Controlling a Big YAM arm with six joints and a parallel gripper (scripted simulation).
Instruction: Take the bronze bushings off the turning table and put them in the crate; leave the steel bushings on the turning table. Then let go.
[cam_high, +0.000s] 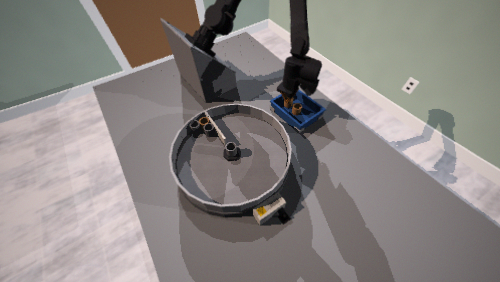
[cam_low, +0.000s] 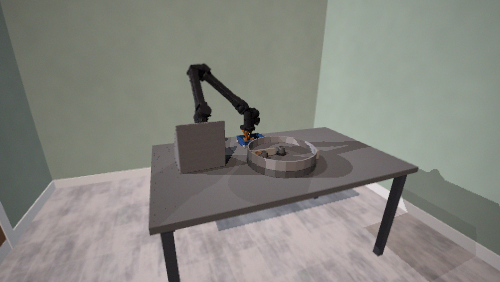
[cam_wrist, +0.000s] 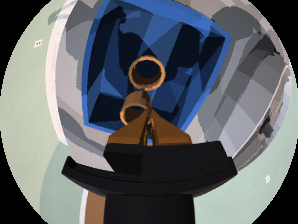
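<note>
The blue crate lies 40 mm ahead of my hand, 20 mm to the left of it and 30 mm below it. From my hand the other things lie so: round turning table 80 mm ahead, 340 mm to the right.
</note>
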